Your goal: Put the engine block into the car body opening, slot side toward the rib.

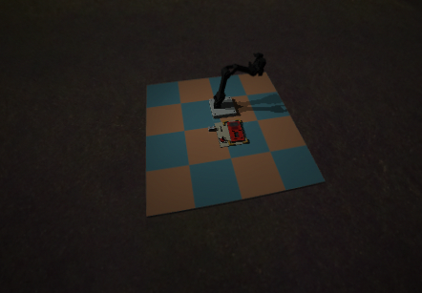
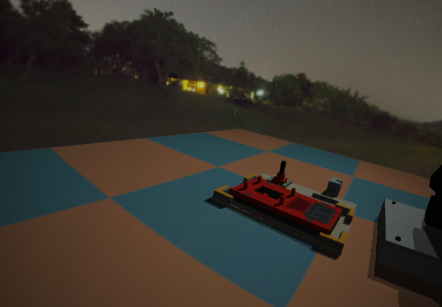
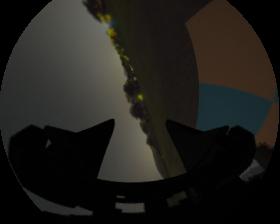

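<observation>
Now: gripper tip 53 cm short of the dark square block, 38 cm to the left of it and 33 cm above it. From my gripper tip the other things lie so: black upright post 65 cm ahead, 29 cm to the right, 32 cm below.
</observation>
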